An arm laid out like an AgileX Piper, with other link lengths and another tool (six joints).
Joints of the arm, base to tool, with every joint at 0 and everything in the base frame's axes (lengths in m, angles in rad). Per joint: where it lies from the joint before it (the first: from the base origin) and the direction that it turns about. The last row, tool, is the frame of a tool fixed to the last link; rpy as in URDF.
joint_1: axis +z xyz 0 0 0.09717
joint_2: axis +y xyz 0 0 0
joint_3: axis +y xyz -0.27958 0 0.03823
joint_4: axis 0.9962 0 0.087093 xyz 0.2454 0 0.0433
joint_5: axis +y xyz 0 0 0
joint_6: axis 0.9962 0 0.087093 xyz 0.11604 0 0.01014
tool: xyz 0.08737 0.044 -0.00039 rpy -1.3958 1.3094 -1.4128
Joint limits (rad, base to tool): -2.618..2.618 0..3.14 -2.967..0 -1.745..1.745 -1.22..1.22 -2.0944..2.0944
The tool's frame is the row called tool.
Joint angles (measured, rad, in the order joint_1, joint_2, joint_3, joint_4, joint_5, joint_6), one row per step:
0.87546 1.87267 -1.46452 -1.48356 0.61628 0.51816
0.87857 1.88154 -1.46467 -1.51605 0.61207 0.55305
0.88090 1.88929 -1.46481 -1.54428 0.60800 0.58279
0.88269 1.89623 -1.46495 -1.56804 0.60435 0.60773
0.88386 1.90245 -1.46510 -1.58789 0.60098 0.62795
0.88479 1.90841 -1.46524 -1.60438 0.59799 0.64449
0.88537 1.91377 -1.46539 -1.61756 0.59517 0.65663
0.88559 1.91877 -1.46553 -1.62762 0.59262 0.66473
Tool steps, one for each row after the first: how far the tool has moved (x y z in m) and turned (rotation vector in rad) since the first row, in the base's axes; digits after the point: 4 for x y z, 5 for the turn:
0.0009 0.0040 -0.0011 0.00710 -0.00965 0.00701
0.0016 0.0075 -0.0022 0.01287 -0.01771 0.01379
0.0023 0.0104 -0.0034 0.01742 -0.02393 0.01991
0.0029 0.0129 -0.0046 0.02042 -0.02873 0.02542
0.0033 0.0150 -0.0061 0.02213 -0.03207 0.03037
0.0038 0.0167 -0.0076 0.02215 -0.03440 0.03497
0.0042 0.0180 -0.0093 0.02048 -0.03569 0.03902

